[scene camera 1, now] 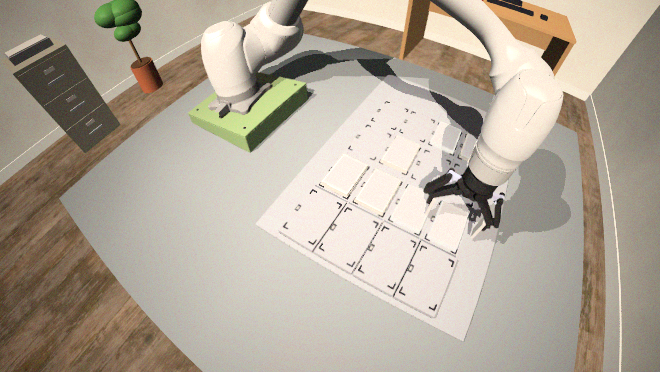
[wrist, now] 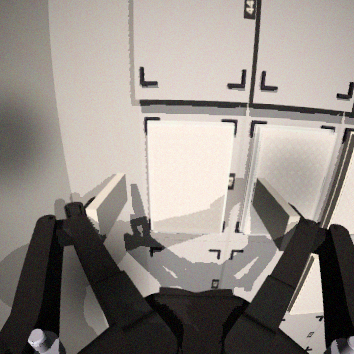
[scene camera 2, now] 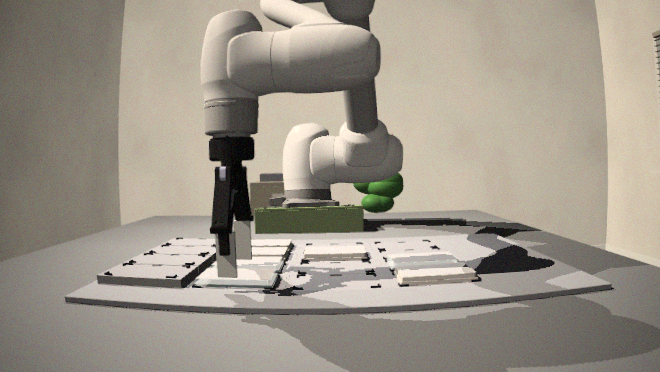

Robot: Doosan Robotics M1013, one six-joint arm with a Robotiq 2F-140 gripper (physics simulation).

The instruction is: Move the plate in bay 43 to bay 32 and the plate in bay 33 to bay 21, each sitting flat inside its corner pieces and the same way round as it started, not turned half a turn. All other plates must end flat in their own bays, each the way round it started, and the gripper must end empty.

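Frame: origin at the arm's base, x ahead, y left, z up, level; centimetres.
Seen in the pictures: gripper, between the fingertips: (scene camera 1: 450, 221) (wrist: 189, 188) (scene camera 2: 236, 267); arm's base, origin of its link: (scene camera 1: 240, 97) (scene camera 2: 308, 206).
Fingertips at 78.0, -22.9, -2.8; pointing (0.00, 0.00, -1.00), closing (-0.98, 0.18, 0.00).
Pixels of each thing's top centre, then the offset from my fingertips to it, as dx, dy, dz. "spot": a spot on its surface instead.
- bay 43, a spot on its surface: (wrist: 190, 165) (scene camera 1: 446, 229) spot: -0.4, -2.1, -1.0
- bay 33, a spot on its surface: (wrist: 300, 160) (scene camera 1: 407, 213) spot: -11.6, -1.0, -1.0
- Bay 32, a spot on its surface: (scene camera 1: 434, 165) spot: -6.7, +20.0, -2.5
- Bay 21, a spot on its surface: (scene camera 1: 416, 126) spot: -15.2, +35.9, -2.4
- bay 23, a spot on its surface: (scene camera 1: 378, 191) spot: -20.8, +3.1, -1.0
- bay 13, a spot on its surface: (scene camera 1: 345, 175) spot: -31.0, +5.0, -1.0
- bay 22, a spot on its surface: (scene camera 2: 335, 250) (scene camera 1: 403, 152) spot: -17.1, +20.0, -1.0
- bay 31, a spot on its surface: (scene camera 1: 445, 137) spot: -4.7, +32.9, -1.0
- bay 41, a spot on its surface: (scene camera 2: 436, 275) spot: +10.1, +30.8, -1.1
My gripper (scene camera 1: 457, 215) (scene camera 2: 235, 265) (wrist: 189, 188) is wide open and empty, pointing down low over bay 43. Its pale pads stand apart to either side of the plate in bay 43 (scene camera 1: 446, 231) (scene camera 2: 250, 278) (wrist: 190, 165), a thin white plate lying flat inside its corner pieces. In the wrist view one pad hangs over the edge of the plate in bay 33 (scene camera 1: 410, 211) (wrist: 300, 160), which also lies flat. Bay 32 (scene camera 1: 434, 165) holds no plate and is partly shadowed. Bay 21 (scene camera 1: 416, 126) shows corner marks and no plate. Exact pad height is unclear.
Other plates lie in bay 23 (scene camera 1: 378, 191), bay 13 (scene camera 1: 345, 175), bay 22 (scene camera 1: 400, 152) (scene camera 2: 335, 250), bay 31 (scene camera 1: 445, 137) and bay 41 (scene camera 2: 436, 275). A raised row of bays (scene camera 1: 345, 240) (scene camera 2: 145, 270) (wrist: 190, 50) adjoins row 3. The arm stands on a green base (scene camera 1: 272, 117) (scene camera 2: 307, 220).
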